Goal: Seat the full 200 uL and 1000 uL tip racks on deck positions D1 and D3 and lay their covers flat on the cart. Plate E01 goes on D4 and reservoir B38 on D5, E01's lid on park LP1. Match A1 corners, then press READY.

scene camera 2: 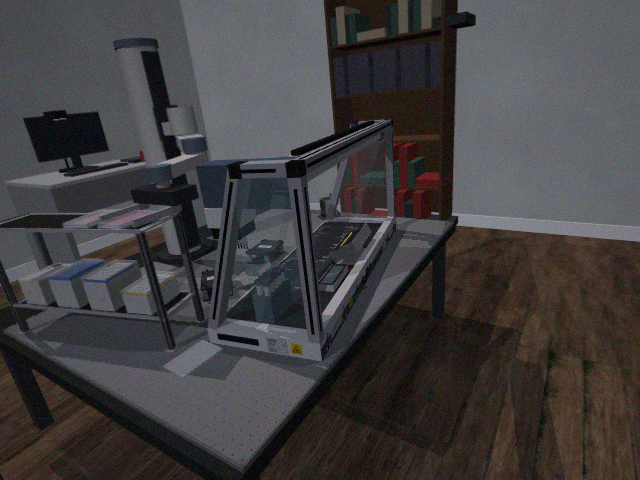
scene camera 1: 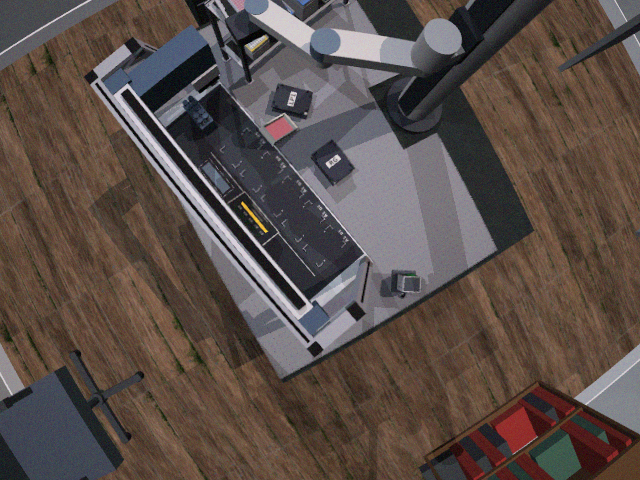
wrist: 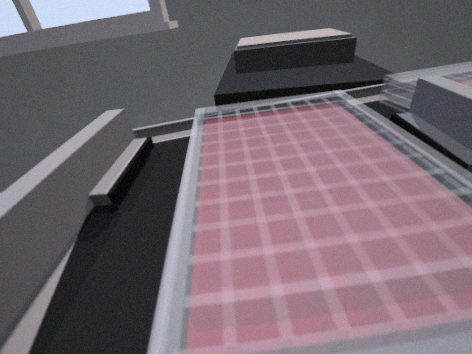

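In the wrist view, my gripper (wrist: pixel 266 113) is open, with its fingers wide apart on either side of a clear-lidded plate with pink wells (wrist: pixel 300 210); nothing is held. Two pink plates (scene camera 2: pixel 87 218) (scene camera 2: pixel 138 215) lie on the top shelf of the cart (scene camera 2: pixel 163 320) (scene camera 1: pixel 244 64); their labels cannot be read. On its lower shelf stand a yellow-edged tip rack (scene camera 2: pixel 149 292), blue-edged racks (scene camera 2: pixel 110 281) (scene camera 2: pixel 76 281) and a pale box (scene camera 2: pixel 37 285). The deck (scene camera 1: pixel 279 196) shows bare marked positions. Park LP1 (scene camera 1: pixel 292 99) is bare. READY cannot be made out.
A shallow pink tray (scene camera 1: pixel 279 128) lies between LP1 and the deck edge. Park RG (scene camera 1: pixel 332 161) and a small device (scene camera 1: pixel 407 283) stand on the table. The enclosure's posts and top beam (scene camera 1: pixel 206 191) (scene camera 2: pixel 299 258) surround the deck; a blue tube rack (scene camera 1: pixel 198 113) (scene camera 2: pixel 271 297) stands inside.
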